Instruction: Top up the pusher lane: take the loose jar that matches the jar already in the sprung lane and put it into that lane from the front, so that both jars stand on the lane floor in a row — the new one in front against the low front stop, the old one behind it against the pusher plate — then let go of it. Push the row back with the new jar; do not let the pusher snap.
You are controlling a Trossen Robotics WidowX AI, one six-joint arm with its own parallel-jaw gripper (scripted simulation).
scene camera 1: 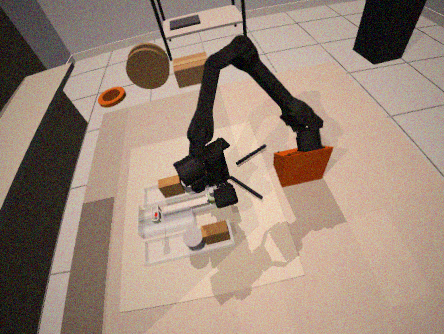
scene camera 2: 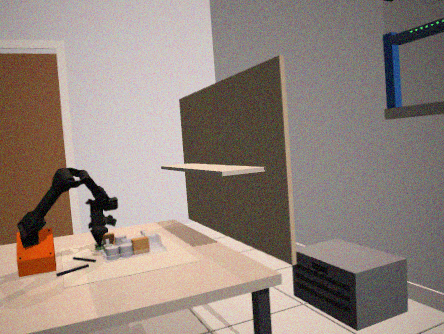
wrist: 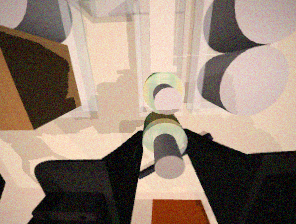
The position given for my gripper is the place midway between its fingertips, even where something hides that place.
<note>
In view: my gripper (scene camera 1: 224, 191).
My gripper shows as well in the wrist view (wrist: 162, 133).
</note>
